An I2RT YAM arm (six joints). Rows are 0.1 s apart.
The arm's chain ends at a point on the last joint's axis. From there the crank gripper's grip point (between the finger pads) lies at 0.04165 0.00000 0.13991 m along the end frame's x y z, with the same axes.
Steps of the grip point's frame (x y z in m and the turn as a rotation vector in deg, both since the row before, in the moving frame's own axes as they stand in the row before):
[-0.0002, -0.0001, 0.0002, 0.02, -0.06, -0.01]
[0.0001, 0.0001, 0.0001, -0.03, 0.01, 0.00]
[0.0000, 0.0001, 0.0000, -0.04, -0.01, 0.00]
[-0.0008, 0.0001, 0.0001, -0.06, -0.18, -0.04]
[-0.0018, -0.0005, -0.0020, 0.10, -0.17, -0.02]
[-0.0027, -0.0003, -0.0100, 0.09, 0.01, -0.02]
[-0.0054, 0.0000, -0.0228, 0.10, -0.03, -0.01]
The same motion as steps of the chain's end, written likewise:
[-0.0001, 0.0000, 0.0002, 0.02, -0.06, -0.01]
[0.0001, 0.0000, 0.0001, -0.03, 0.01, 0.00]
[0.0000, 0.0000, 0.0000, -0.04, -0.01, 0.00]
[-0.0004, 0.0000, 0.0000, -0.06, -0.18, -0.04]
[-0.0014, -0.0002, -0.0021, 0.10, -0.17, -0.02]
[-0.0027, -0.0001, -0.0100, 0.09, 0.01, -0.02]
[-0.0053, 0.0003, -0.0228, 0.10, -0.03, -0.01]

